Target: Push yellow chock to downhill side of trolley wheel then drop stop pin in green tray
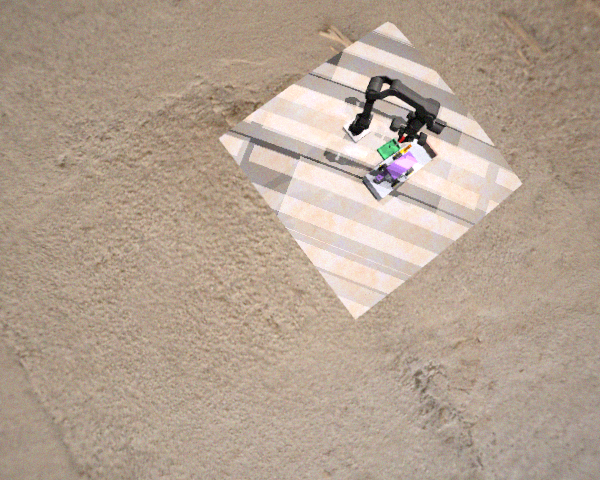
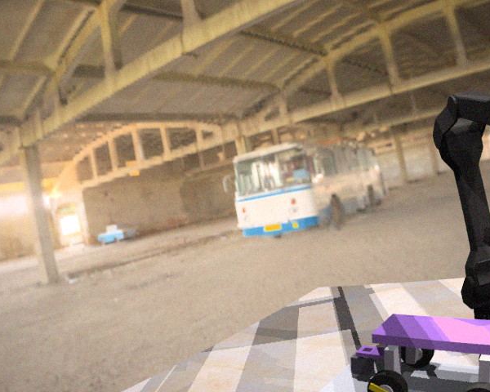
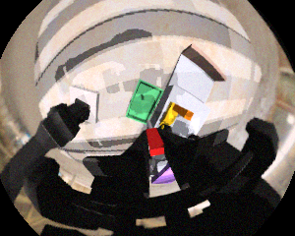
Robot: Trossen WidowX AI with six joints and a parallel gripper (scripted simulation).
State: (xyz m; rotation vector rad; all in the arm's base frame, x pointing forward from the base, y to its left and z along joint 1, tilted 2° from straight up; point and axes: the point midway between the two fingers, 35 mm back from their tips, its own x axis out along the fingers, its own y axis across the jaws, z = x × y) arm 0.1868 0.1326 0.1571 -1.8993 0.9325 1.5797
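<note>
My gripper tip is now right at the red-headed stop pin. Also, from my gripper tip: yellow chock: 5 cm ahead, 2 cm to the left, 5 cm below; then purple-decked trolley: 12 cm ahead, 6 cm to the right, 3 cm below; then grey ramp: 12 cm ahead, 6 cm to the right, 9 cm below.
</note>
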